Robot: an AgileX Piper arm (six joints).
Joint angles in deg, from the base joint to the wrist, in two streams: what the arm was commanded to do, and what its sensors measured. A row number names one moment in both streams.
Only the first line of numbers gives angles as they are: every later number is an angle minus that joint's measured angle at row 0.
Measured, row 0:
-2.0 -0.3 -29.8 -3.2 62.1 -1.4
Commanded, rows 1 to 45:
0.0 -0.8 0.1 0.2 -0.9 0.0
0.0 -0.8 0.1 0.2 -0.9 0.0
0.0 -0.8 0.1 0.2 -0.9 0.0
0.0 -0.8 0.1 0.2 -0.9 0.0
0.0 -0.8 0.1 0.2 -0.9 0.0
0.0 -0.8 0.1 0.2 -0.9 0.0
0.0 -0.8 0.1 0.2 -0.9 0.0
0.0 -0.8 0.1 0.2 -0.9 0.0
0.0 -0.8 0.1 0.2 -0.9 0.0
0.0 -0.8 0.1 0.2 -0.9 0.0
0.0 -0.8 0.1 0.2 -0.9 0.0
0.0 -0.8 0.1 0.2 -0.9 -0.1
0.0 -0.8 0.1 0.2 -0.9 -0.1
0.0 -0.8 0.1 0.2 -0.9 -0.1
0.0 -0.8 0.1 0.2 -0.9 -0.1
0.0 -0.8 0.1 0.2 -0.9 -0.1
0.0 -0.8 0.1 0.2 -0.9 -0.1
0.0 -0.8 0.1 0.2 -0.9 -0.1
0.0 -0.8 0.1 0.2 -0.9 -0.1
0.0 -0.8 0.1 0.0 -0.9 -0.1
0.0 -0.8 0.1 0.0 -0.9 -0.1
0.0 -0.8 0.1 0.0 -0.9 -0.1
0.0 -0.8 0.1 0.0 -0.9 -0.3
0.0 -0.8 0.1 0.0 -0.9 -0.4
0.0 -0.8 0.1 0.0 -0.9 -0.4
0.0 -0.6 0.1 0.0 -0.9 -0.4
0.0 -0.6 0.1 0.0 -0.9 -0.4
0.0 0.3 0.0 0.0 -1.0 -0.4
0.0 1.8 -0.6 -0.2 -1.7 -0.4
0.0 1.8 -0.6 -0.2 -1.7 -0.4
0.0 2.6 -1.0 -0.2 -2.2 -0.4
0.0 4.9 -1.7 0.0 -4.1 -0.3
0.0 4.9 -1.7 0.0 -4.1 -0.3
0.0 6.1 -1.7 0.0 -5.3 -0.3
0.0 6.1 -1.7 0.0 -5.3 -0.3
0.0 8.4 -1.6 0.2 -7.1 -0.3
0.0 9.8 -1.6 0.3 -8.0 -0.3
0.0 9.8 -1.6 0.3 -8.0 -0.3
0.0 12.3 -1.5 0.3 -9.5 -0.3
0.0 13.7 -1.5 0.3 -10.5 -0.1
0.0 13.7 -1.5 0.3 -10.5 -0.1
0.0 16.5 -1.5 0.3 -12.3 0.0
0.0 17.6 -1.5 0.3 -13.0 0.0
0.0 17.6 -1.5 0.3 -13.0 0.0
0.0 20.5 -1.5 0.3 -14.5 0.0
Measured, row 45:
0.0 17.5 -1.3 0.1 -11.5 -0.1
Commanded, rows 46 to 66:
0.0 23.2 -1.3 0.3 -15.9 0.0
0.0 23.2 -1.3 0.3 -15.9 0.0
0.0 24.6 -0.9 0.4 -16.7 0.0
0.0 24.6 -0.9 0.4 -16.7 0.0
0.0 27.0 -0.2 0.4 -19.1 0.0
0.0 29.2 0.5 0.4 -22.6 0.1
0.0 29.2 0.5 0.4 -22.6 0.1
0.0 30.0 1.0 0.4 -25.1 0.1
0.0 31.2 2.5 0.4 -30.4 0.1
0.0 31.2 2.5 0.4 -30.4 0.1
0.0 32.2 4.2 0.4 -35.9 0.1
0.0 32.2 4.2 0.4 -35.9 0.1
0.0 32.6 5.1 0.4 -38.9 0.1
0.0 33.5 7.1 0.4 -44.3 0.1
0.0 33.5 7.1 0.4 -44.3 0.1
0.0 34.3 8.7 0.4 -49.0 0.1
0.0 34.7 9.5 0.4 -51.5 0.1
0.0 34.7 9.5 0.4 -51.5 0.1
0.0 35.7 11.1 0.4 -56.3 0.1
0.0 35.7 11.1 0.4 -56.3 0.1
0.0 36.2 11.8 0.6 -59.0 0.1
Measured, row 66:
0.0 35.2 10.0 0.3 -51.0 0.0
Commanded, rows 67 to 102:
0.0 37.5 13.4 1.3 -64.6 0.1
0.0 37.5 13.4 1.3 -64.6 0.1
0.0 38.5 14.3 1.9 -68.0 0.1
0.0 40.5 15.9 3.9 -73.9 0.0
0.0 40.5 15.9 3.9 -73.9 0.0
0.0 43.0 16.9 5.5 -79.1 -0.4
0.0 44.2 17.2 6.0 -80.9 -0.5
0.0 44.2 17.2 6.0 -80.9 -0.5
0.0 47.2 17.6 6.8 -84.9 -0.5
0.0 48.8 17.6 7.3 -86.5 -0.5
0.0 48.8 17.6 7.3 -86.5 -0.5
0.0 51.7 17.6 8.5 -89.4 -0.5
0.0 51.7 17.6 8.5 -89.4 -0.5
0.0 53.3 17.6 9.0 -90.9 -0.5
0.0 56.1 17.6 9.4 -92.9 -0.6
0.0 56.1 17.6 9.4 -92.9 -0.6
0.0 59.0 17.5 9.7 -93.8 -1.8
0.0 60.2 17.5 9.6 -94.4 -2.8
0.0 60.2 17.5 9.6 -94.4 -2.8
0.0 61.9 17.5 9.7 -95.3 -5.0
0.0 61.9 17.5 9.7 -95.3 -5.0
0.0 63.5 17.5 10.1 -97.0 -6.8
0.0 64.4 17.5 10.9 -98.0 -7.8
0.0 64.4 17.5 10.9 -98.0 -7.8
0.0 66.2 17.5 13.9 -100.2 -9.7
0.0 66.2 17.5 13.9 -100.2 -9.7
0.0 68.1 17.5 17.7 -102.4 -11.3
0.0 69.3 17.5 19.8 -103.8 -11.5
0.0 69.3 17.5 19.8 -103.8 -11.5
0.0 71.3 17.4 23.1 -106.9 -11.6
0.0 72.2 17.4 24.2 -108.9 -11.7
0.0 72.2 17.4 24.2 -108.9 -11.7
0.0 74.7 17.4 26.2 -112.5 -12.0
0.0 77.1 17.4 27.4 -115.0 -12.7
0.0 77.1 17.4 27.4 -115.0 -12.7
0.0 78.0 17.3 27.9 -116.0 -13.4
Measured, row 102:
0.0 75.6 17.4 25.9 -111.7 -11.8
